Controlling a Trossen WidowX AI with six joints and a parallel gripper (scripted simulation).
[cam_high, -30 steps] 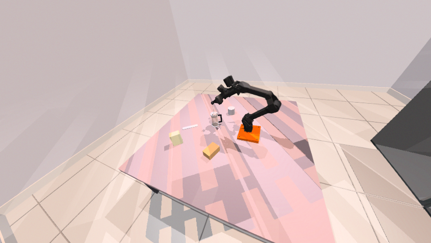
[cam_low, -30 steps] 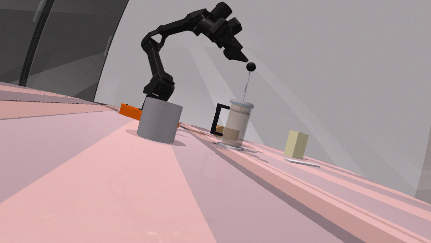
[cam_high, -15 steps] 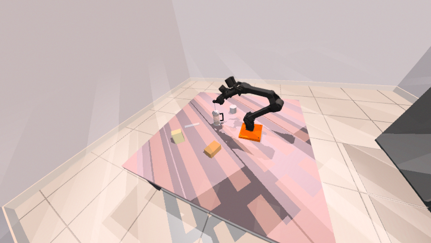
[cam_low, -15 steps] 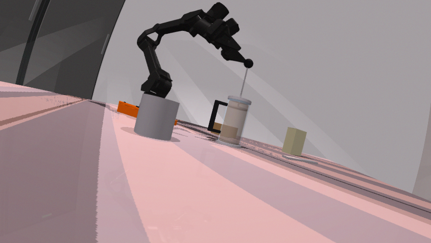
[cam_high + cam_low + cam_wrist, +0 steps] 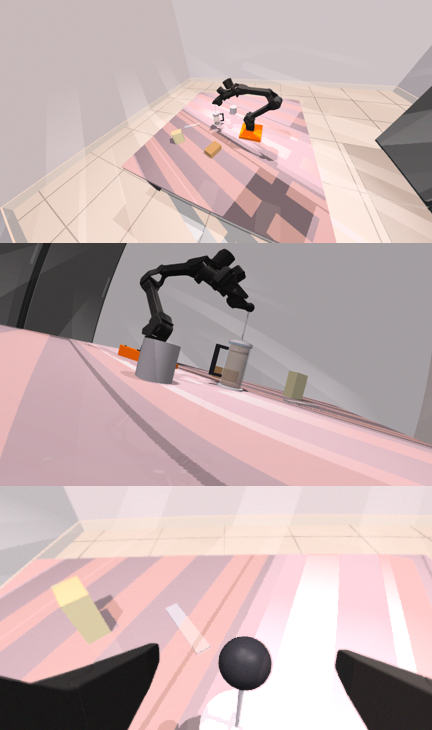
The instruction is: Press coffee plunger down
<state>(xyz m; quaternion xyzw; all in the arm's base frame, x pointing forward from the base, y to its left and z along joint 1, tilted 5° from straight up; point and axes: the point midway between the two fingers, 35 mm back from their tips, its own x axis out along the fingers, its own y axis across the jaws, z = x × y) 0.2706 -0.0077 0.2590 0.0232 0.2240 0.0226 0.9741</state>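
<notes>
My gripper tip is 130 mm above the glass coffee press, 10 mm to the left of it and 10 mm past it. Also, from my gripper tip: thin white strip (250 mm below, 230 mm ahead, 110 mm to the left); then pale yellow block (320 mm to the left, 210 mm ahead, 200 mm below).
</notes>
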